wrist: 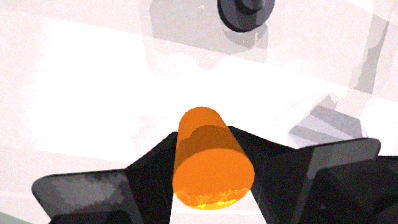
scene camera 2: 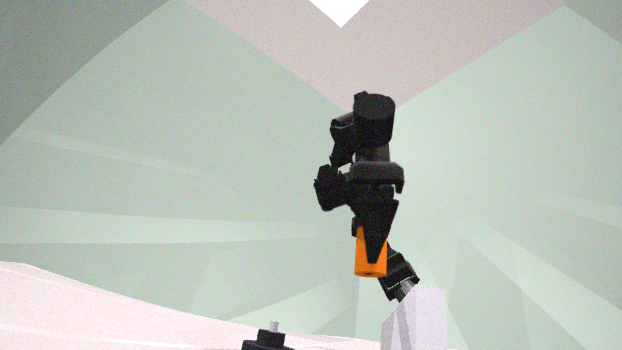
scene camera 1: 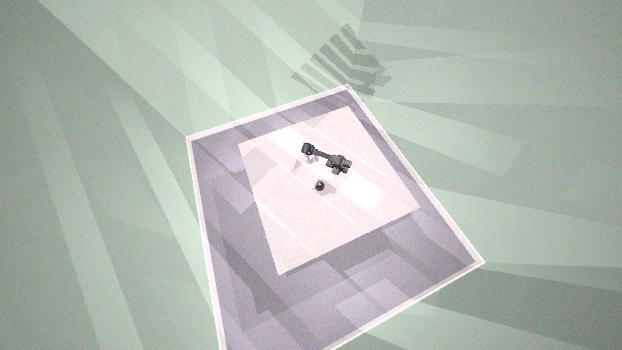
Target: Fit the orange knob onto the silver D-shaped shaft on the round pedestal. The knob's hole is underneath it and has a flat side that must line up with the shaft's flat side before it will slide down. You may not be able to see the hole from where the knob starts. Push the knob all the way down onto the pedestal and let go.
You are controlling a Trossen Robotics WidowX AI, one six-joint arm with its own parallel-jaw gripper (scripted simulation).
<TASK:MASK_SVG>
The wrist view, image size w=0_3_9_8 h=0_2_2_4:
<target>my gripper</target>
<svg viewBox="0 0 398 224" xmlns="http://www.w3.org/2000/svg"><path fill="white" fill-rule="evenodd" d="M178 132L171 132L155 145L153 149L149 150L128 167L102 171L58 173L46 175L35 180L32 183L31 191L36 201L50 217L51 221L48 224L169 224L174 199L172 178ZM227 126L253 165L255 176L250 192L258 204L266 224L398 224L398 172L394 172L376 161L381 150L381 141L378 138L357 138L295 149L269 139L261 138L234 126Z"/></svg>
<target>orange knob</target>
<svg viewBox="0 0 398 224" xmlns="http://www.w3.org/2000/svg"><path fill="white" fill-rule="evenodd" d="M195 107L187 111L179 122L172 178L174 192L183 204L199 210L221 209L239 201L249 192L255 176L253 165L219 113L209 107Z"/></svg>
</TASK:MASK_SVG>
